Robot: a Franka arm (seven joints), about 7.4 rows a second.
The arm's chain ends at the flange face. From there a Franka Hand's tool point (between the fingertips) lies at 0.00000 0.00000 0.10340 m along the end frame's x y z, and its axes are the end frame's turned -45 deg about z.
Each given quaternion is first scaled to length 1.
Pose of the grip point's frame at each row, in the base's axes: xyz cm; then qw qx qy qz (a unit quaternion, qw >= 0):
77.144 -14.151 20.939 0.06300 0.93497 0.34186 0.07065
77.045 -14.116 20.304 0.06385 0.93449 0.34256 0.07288
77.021 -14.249 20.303 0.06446 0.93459 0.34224 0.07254
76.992 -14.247 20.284 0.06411 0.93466 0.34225 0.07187
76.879 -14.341 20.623 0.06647 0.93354 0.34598 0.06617
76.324 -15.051 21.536 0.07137 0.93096 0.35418 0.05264
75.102 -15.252 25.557 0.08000 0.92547 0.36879 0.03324
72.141 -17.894 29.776 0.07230 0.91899 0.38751 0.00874
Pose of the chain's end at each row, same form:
75.333 -13.432 31.094 0.03117 0.99463 -0.04196 0.08938
75.184 -13.398 30.450 0.03110 0.99444 -0.04113 0.09177
75.163 -13.517 30.448 0.03179 0.99442 -0.04146 0.09169
75.149 -13.517 30.432 0.03173 0.99449 -0.04148 0.09093
75.126 -13.531 30.781 0.03609 0.99488 -0.03761 0.08657
74.788 -14.063 31.713 0.04579 0.99564 -0.02904 0.07595
73.856 -13.974 35.742 0.06119 0.99615 -0.01344 0.06132
71.396 -16.590 40.006 0.06345 0.99732 0.00633 0.03574

